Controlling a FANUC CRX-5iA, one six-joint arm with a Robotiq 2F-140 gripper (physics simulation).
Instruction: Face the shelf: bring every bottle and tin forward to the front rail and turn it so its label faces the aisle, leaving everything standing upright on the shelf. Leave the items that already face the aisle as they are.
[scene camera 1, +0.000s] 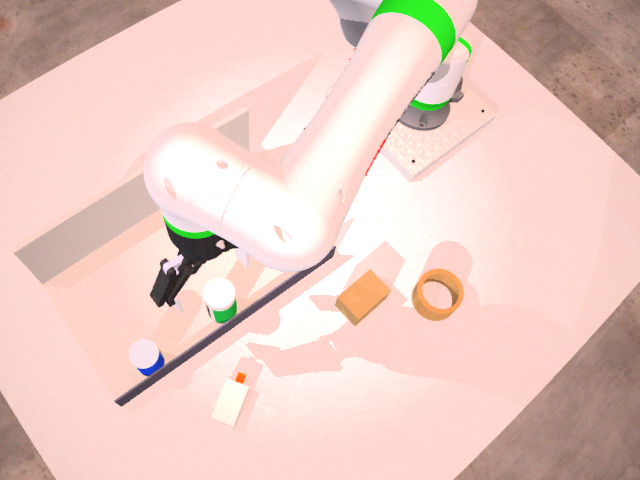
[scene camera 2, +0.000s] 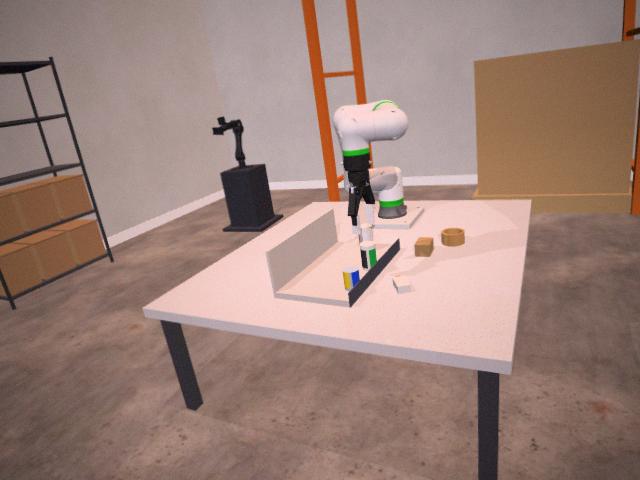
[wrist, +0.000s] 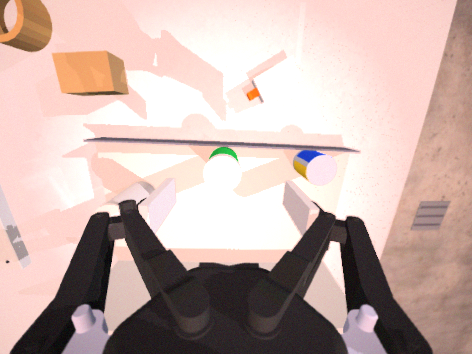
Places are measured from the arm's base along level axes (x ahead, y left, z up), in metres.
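Where they show: gripper, fingertip midpoint: (scene camera 1: 210, 283) (scene camera 2: 364, 228) (wrist: 230, 191); arm's base, origin of the base link: (scene camera 1: 418, 105) (scene camera 2: 392, 214).
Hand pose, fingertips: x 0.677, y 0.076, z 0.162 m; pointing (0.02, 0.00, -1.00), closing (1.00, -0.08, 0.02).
Observation:
Things, the pixels of their centre, and the offset from my fingertips. "spot": a spot on its surface instead.
- white-lidded bottle, body centre: (wrist: 223, 166) (scene camera 1: 220, 301) (scene camera 2: 368, 255) 0.115 m down, 0.011 m back, 0.002 m left
- dark front rail, body centre: (scene camera 1: 230, 325) (wrist: 227, 143) (scene camera 2: 377, 269) 0.167 m down, 0.003 m back, 0.035 m left
- pale-lidded tin, body centre: (scene camera 1: 147, 358) (wrist: 312, 165) (scene camera 2: 351, 278) 0.129 m down, 0.159 m ahead, 0.010 m right
- white bottle, body centre: (wrist: 130, 205) (scene camera 2: 366, 238) 0.110 m down, 0.188 m back, 0.063 m right
- shelf's back panel, surface spot: (scene camera 1: 93, 237) spot: 0.115 m down, 0.093 m ahead, 0.267 m right
- small white container, body centre: (scene camera 1: 232, 398) (wrist: 271, 83) (scene camera 2: 400, 283) 0.174 m down, 0.087 m ahead, 0.143 m left
- orange tip, surface spot: (wrist: 253, 93) spot: 0.167 m down, 0.052 m ahead, 0.126 m left
- orange-brown block, body centre: (scene camera 1: 362, 297) (wrist: 93, 75) (scene camera 2: 424, 246) 0.163 m down, 0.232 m back, 0.168 m left
- ring, body centre: (scene camera 1: 437, 295) (wrist: 10, 14) (scene camera 2: 452, 236) 0.163 m down, 0.350 m back, 0.268 m left
A white-lidded bottle (scene camera 1: 220, 297) (scene camera 2: 368, 255) (wrist: 222, 170) stands upright close behind the dark front rail (scene camera 1: 186, 355) (scene camera 2: 374, 272) (wrist: 270, 146), its green side toward the rail and black toward one side. A pale-lidded tin (scene camera 1: 146, 357) (scene camera 2: 351, 278) (wrist: 316, 167) stands upright near the rail's end, blue toward the rail, yellow at its side. A white bottle (scene camera 2: 366, 233) (wrist: 131, 196) stands farther back at the other end; the arm hides it in scene camera 1. My gripper (scene camera 1: 210, 281) (scene camera 2: 362, 222) (wrist: 230, 191) is open and empty above the shelf, behind the green bottle; one finger is near the white bottle.
The shelf's back panel (scene camera 1: 93, 237) (scene camera 2: 302, 253) stands behind the items. Outside the rail, a small white container (scene camera 1: 230, 403) (scene camera 2: 401, 284) with an orange tip (wrist: 253, 93) lies flat. An orange-brown block (scene camera 1: 362, 295) (scene camera 2: 423, 246) (wrist: 85, 72) and a ring (scene camera 1: 419, 304) (scene camera 2: 452, 239) (wrist: 37, 27) are beyond.

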